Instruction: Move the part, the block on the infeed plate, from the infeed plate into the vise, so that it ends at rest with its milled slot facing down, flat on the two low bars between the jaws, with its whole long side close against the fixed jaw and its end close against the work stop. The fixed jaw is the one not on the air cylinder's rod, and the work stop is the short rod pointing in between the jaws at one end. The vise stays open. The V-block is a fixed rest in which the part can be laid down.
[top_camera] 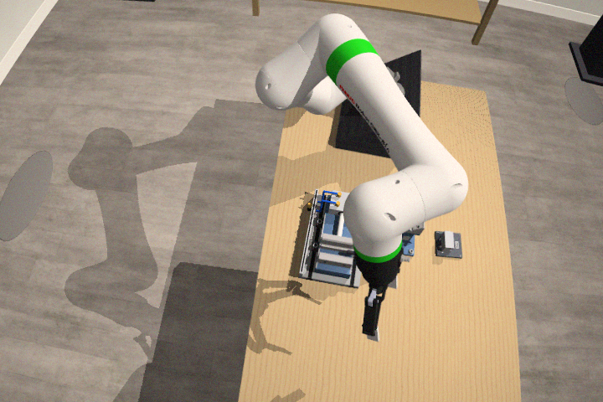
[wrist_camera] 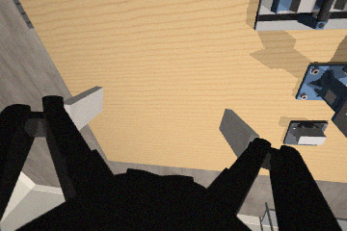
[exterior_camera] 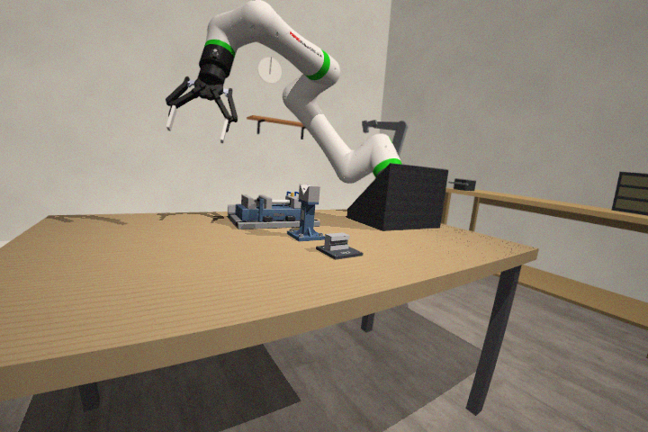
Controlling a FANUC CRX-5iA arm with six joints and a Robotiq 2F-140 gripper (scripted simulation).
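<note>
My hand is 330 mm past the part, 260 mm to the right of it and 260 mm above it. Round my hand: white cylinder rod (300 mm behind, 110 mm to the right, 210 mm below); then moving jaw (250 mm behind, 110 mm to the right, 210 mm below); then work stop (220 mm behind, 60 mm to the right, 200 mm below).
</note>
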